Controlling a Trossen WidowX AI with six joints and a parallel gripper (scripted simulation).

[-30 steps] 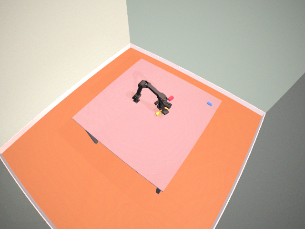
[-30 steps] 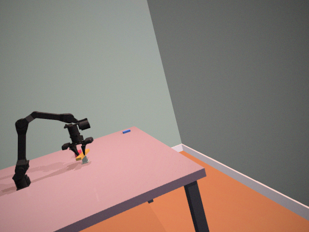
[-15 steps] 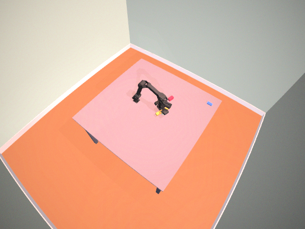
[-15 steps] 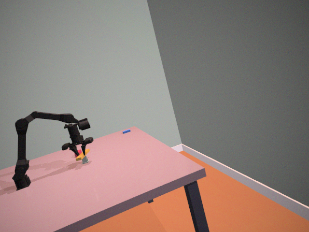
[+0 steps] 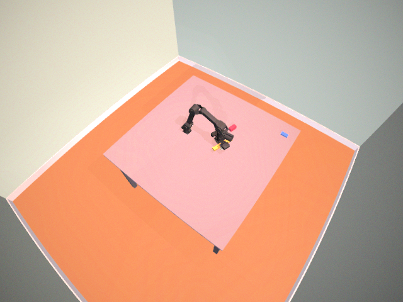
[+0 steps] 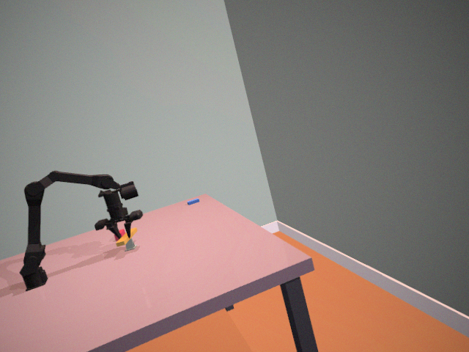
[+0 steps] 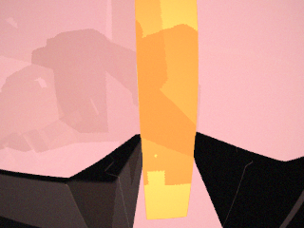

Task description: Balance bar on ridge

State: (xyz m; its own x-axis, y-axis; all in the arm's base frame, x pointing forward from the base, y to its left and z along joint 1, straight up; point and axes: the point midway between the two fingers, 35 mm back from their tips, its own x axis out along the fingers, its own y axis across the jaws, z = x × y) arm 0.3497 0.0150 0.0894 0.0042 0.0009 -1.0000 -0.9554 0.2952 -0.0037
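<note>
The yellow-orange bar is 3 cm to the left of my gripper tip and 1 cm ahead of it. Also, from my gripper tip: flat blue block: 48 cm to the left, 39 cm ahead, 5 cm below; red block: 25 cm to the left, 4 cm below, 3 cm behind.
</note>
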